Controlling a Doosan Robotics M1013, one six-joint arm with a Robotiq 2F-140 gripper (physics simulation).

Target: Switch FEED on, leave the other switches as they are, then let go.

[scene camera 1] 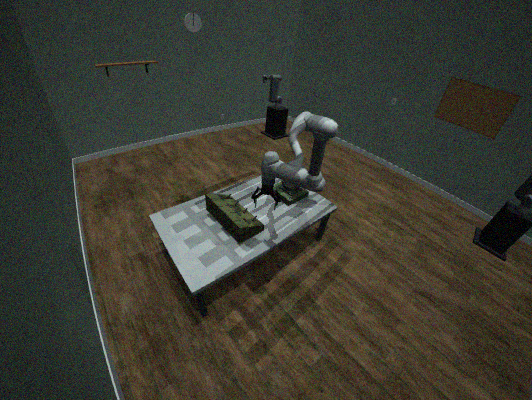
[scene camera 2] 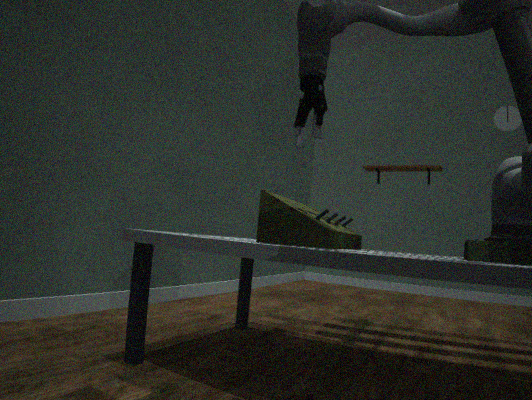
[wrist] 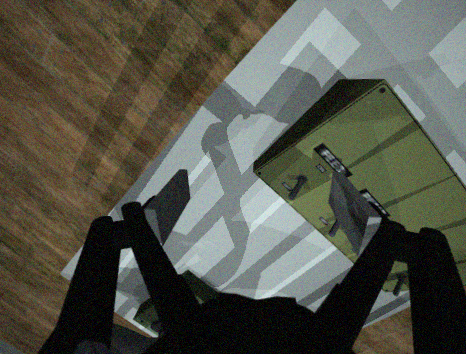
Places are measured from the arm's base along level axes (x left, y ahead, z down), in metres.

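Pixels of known places: gripper, fingertip midpoint: [scene camera 1: 265, 207] [scene camera 2: 307, 142] [wrist: 257, 186]; arm's base, origin of the base link: [scene camera 1: 290, 188] [scene camera 2: 516, 244].
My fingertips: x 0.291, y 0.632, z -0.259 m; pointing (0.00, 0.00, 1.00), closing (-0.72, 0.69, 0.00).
For each thing: its top centre in the pictures, then the offset to it from my fingertips.
- FEED switch, middle of its top: [wrist: 298, 193] dz +0.190, dx -0.125, dy -0.024 m
- lever, middle of its top: [wrist: 338, 231] dz +0.190, dx -0.245, dy -0.023 m
The olive-green sloped switch box [scene camera 1: 234, 216] [scene camera 2: 290, 222] [wrist: 400, 150] stands on the table, with several dark lever switches near its low edge. The FEED switch [wrist: 297, 187] is the end lever near the box corner in the wrist view; its label plate [wrist: 332, 160] is blurred. The OFF mark is beside the lever and the ON mark further up the slope; the lever's exact tilt is hard to tell. Another lever [wrist: 334, 229] is partly behind the right finger. My gripper [scene camera 1: 265, 204] [scene camera 2: 308, 137] [wrist: 257, 186] is open and empty, pointing down, well above the box's height and to its low side.
The pale table [scene camera 1: 175, 255] [scene camera 2: 195, 239] [wrist: 260, 125] carries the box and the arm's green base plate [scene camera 1: 290, 196] [wrist: 145, 312]. The right finger hides part of the box in the wrist view. A wall shelf [scene camera 1: 126, 63] [scene camera 2: 403, 168] is far behind.
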